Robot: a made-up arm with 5 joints. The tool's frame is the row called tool. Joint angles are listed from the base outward.
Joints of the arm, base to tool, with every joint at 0 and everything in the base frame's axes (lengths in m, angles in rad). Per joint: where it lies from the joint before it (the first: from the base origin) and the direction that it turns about. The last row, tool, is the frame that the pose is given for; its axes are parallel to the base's.
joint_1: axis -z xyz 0 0 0.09
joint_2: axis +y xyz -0.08 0.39 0
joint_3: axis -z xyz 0.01 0 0.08
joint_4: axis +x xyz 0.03 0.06 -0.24
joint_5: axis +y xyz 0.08 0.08 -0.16
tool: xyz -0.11 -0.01 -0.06
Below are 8 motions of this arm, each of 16 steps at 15 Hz.
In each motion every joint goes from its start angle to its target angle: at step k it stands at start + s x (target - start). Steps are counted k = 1, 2, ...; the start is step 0. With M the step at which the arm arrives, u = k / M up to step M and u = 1 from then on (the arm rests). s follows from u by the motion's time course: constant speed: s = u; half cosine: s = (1 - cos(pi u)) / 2; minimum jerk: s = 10 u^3 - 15 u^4 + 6 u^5.
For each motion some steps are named. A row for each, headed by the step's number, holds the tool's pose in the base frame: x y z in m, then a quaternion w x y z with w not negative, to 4 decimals.
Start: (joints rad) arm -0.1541 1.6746 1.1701 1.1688 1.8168
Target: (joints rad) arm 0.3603 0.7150 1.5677 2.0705 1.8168
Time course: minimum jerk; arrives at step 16
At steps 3, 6, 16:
3: -0.2414 0.3337 -0.0550 0.2392 0.4658 0.7526 -0.3992
6: -0.1580 0.3441 -0.0606 0.3641 0.5988 0.6290 -0.3364
16: 0.0358 0.3195 -0.0168 0.6786 0.7252 0.0331 -0.1116

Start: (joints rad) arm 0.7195 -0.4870 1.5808 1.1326 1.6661
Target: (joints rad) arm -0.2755 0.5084 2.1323 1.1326 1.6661
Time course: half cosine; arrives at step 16
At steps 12, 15, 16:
12: -0.0654 0.2697 -0.0527 0.6456 0.6491 0.1717 -0.3639
15: -0.1264 0.2450 -0.0539 0.6637 0.5996 0.2235 -0.3873
16: -0.1305 0.2429 -0.0538 0.6652 0.5958 0.2269 -0.3888

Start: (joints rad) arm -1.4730 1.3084 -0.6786 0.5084 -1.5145
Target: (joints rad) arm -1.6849 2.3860 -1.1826 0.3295 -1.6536
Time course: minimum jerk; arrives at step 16
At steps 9, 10, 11, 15, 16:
9: -0.6470 -0.4177 0.3174 0.7713 0.1092 0.4750 0.4094
10: -0.6323 -0.4006 0.3626 0.7662 0.0805 0.5089 0.3840
11: -0.6206 -0.3803 0.3981 0.7623 0.0553 0.5355 0.3591
15: -0.6023 -0.3311 0.4529 0.7569 0.0084 0.5772 0.3064
16: -0.6021 -0.3304 0.4534 0.7569 0.0079 0.5776 0.3057

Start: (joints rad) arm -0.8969 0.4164 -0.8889 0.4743 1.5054
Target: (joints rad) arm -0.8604 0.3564 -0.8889 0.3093 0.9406
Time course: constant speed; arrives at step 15
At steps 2, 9, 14, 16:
2: -0.5418 0.1425 -0.0447 0.2118 -0.3525 0.6717 0.6162
9: -0.5444 0.1233 -0.0676 0.3315 -0.2925 0.6107 0.6570
14: -0.5468 0.1133 -0.0897 0.4089 -0.2464 0.5546 0.6816
16: -0.5472 0.1118 -0.0947 0.4235 -0.2369 0.5422 0.6860

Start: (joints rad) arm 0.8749 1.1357 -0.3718 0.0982 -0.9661
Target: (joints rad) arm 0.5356 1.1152 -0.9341 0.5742 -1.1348
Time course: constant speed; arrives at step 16
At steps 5, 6, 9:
5: 0.0945 0.7608 -0.0851 0.8915 0.3033 -0.0299 -0.3352
6: 0.0822 0.7679 -0.0739 0.8869 0.3230 -0.0340 -0.3286
9: 0.0417 0.7850 -0.0378 0.8700 0.3820 -0.0399 -0.3091

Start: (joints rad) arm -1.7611 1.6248 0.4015 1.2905 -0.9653
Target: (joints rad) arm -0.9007 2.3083 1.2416 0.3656 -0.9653
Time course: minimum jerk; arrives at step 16
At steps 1, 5, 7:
1: -0.6150 -0.3870 -0.1375 0.9671 -0.1046 0.0938 0.2123
5: -0.6219 -0.3670 -0.1414 0.9569 -0.2077 0.0383 0.1994
7: -0.6284 -0.3485 -0.1117 0.9214 -0.3401 0.0070 0.1876

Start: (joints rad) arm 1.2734 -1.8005 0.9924 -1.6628 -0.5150
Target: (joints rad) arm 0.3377 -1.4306 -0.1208 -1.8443 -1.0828
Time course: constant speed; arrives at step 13
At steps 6, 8, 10, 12, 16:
6: 0.1823 0.0269 0.0711 0.1769 -0.7726 -0.2208 -0.5684
8: 0.1628 0.0520 0.1108 0.1852 -0.8301 -0.2779 -0.4466
10: 0.1506 0.0790 0.1535 0.1747 -0.8663 -0.3431 -0.3182
12: 0.1439 0.1122 0.1961 0.1443 -0.8796 -0.4124 -0.1880
16: 0.1414 0.1321 0.2163 0.1215 -0.8774 -0.4473 -0.1239

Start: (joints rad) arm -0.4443 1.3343 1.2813 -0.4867 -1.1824
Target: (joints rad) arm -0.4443 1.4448 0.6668 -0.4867 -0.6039
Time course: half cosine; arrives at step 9
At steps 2, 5, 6, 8, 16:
2: -0.5753 0.0340 -0.0477 0.7574 -0.6223 0.0939 0.1741
5: -0.5946 0.0702 -0.0362 0.7853 -0.5456 0.2270 0.1845
6: -0.6000 0.0830 -0.0282 0.7863 -0.5189 0.2753 0.1917
8: -0.6056 0.0998 -0.0149 0.7802 -0.4833 0.3406 0.2042
16: -0.6062 0.1021 -0.0128 0.7788 -0.4784 0.3495 0.2061

